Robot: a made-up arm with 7 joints.
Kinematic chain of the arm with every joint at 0, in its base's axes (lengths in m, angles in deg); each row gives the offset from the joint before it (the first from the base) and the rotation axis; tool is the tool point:
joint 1: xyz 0 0 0.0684 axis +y
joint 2: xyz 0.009 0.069 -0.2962 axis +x
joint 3: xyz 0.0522 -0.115 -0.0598 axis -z
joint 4: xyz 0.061 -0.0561 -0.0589 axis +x
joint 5: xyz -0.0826 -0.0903 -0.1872 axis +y
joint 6: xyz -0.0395 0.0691 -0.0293 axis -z
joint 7: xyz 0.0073 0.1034 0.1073 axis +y
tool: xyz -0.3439 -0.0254 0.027
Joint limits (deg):
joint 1: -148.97..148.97
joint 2: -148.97..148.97
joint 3: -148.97..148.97
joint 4: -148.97..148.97
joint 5: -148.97..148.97
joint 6: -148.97..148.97
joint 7: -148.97..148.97
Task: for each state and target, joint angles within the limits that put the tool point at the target. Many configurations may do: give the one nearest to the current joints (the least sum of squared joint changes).
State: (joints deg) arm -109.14 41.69 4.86 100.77 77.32 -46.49 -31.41
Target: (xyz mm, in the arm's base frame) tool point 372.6 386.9 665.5
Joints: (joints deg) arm -138.22 65.13 2.42 78.92 89.15 -80.29 -2.90
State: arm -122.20 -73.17 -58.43 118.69 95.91 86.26 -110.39
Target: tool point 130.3 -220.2 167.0
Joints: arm -148.97 -61.29 -46.31 134.32 147.66 92.96 -101.57
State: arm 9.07 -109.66 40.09 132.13 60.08 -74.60 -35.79
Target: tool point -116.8 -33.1 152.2
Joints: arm 15.42 -141.39 21.75 105.17 67.55 -46.44 -23.58
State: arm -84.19 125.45 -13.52 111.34 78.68 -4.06 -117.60
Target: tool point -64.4 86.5 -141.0
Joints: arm -54.43 125.55 -16.92 84.73 75.29 12.45 -129.76
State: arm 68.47 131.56 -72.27 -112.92 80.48 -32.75 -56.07
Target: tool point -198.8 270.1 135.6
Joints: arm 92.41 148.97 -63.18 -125.47 96.37 -17.81 -31.61
